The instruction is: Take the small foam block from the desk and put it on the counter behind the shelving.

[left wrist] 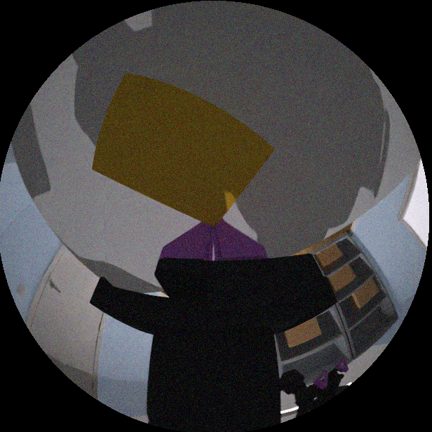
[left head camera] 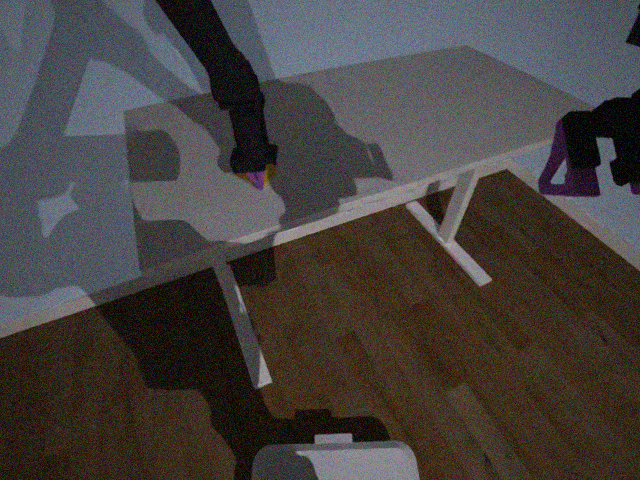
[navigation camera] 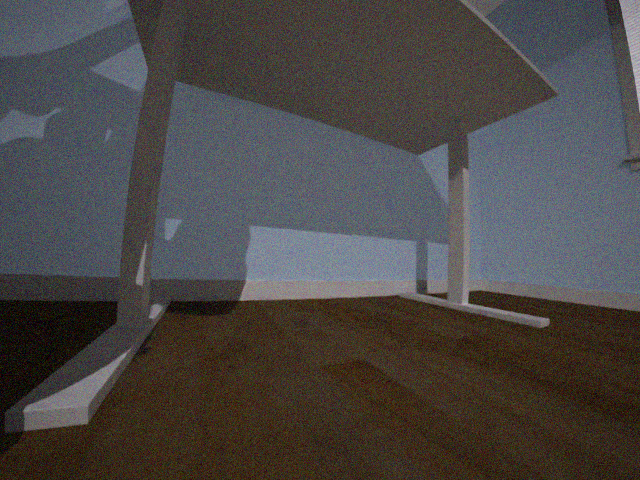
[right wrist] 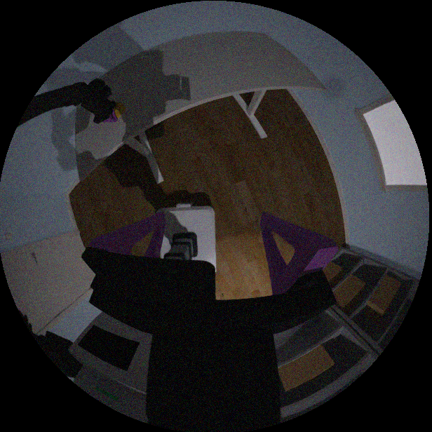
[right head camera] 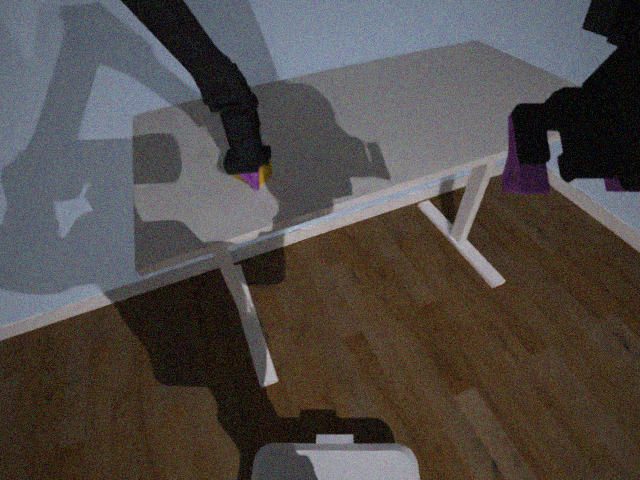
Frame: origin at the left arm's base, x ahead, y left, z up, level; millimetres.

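Seen in the pictures: left gripper, fingertip midpoint: (left head camera: 262, 188) (right head camera: 257, 188); right gripper, fingertip midpoint: (left head camera: 586, 188) (right head camera: 555, 184).
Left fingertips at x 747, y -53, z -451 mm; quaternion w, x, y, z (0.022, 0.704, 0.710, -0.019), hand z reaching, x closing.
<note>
A point is followed by its place in that frame.
The small yellow foam block (left wrist: 177, 149) lies on the white desk (left head camera: 385, 124) {x 1060, y -409, z -460 mm} near its left end. My left gripper (left wrist: 214, 213) is shut, with its purple fingertips pressed together right at the block's near corner; the block lies beyond the tips, not between them. My right gripper (right head camera: 525, 173) is open and empty off the desk's right end, also seen in its wrist view (right wrist: 213, 245).
The desk stands on white T-shaped legs (left head camera: 456, 229) over a wood floor. My own base (left head camera: 337, 457) {x 276, y -234, z -1150 mm} shows at the bottom. Shelving with brown boxes (left wrist: 342, 298) stands behind me, also in the right wrist view (right wrist: 342, 318). A bright window (right wrist: 395, 149) is in the wall.
</note>
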